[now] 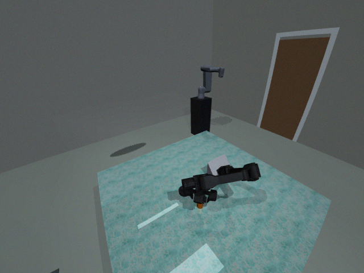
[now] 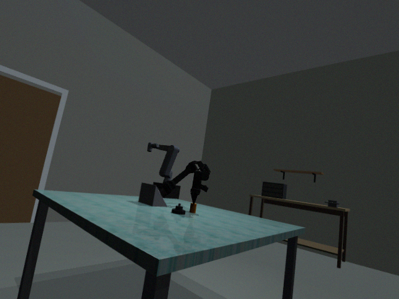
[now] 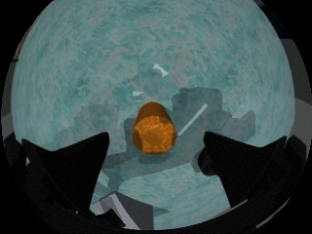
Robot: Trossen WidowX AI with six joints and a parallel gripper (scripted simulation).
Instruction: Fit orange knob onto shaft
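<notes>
My gripper tip is 2 cm above the orange knob. From my gripper tip the other things lie so: round black pedestal: 15 cm to the right, 3 cm below, 1 cm ahead.
</notes>
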